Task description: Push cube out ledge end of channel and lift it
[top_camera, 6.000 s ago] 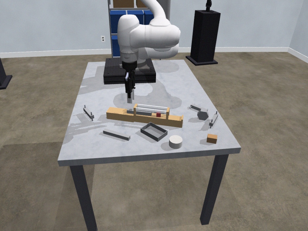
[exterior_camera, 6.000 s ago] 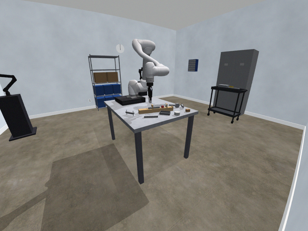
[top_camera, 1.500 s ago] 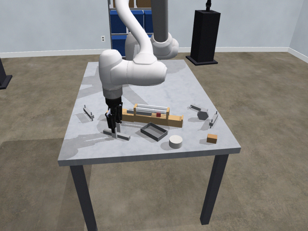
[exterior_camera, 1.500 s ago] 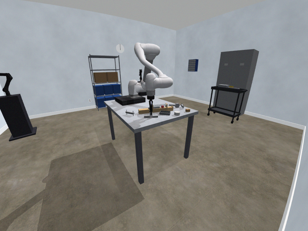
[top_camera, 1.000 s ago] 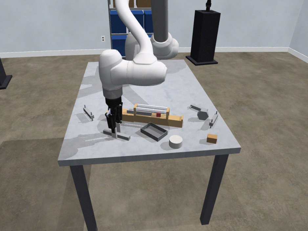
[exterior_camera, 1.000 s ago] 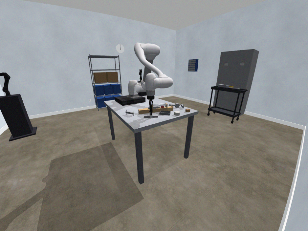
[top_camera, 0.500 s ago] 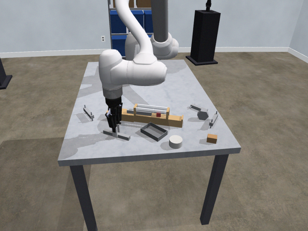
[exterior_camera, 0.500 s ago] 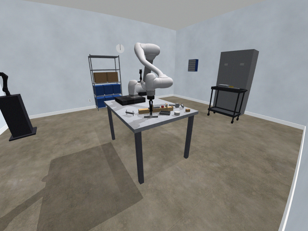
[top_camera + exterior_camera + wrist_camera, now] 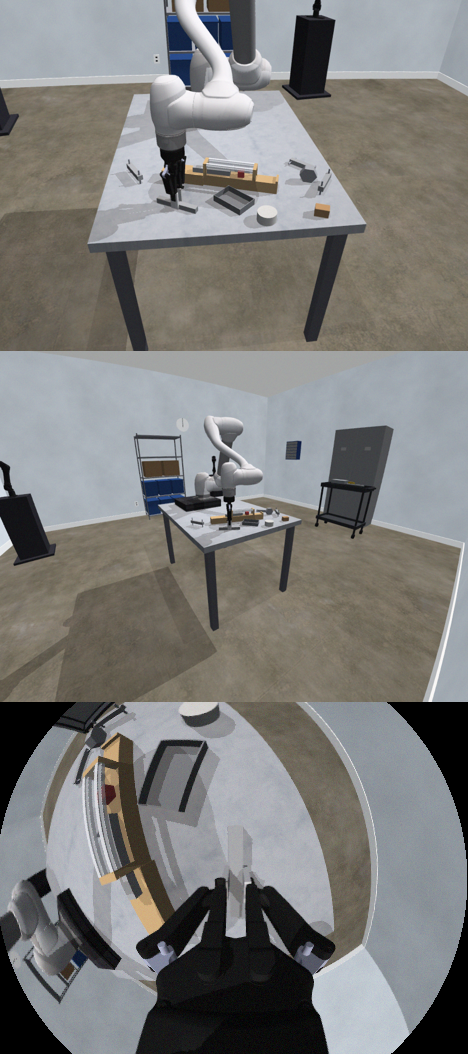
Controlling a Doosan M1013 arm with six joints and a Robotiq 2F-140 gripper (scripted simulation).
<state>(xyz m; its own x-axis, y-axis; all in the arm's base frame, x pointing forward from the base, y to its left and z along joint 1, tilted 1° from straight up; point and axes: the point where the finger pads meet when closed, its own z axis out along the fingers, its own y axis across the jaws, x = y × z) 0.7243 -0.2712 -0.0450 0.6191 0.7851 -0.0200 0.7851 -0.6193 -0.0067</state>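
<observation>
The tan wooden channel is 21 cm to the left of my hand, 8 cm behind it and 2 cm above it. The rest, counted from my hand: grey tray 19 cm to the left, 3 cm below, 3 cm ahead; then grey push rod 3 cm below; then red cube 25 cm to the left, 6 cm behind, 2 cm above.
</observation>
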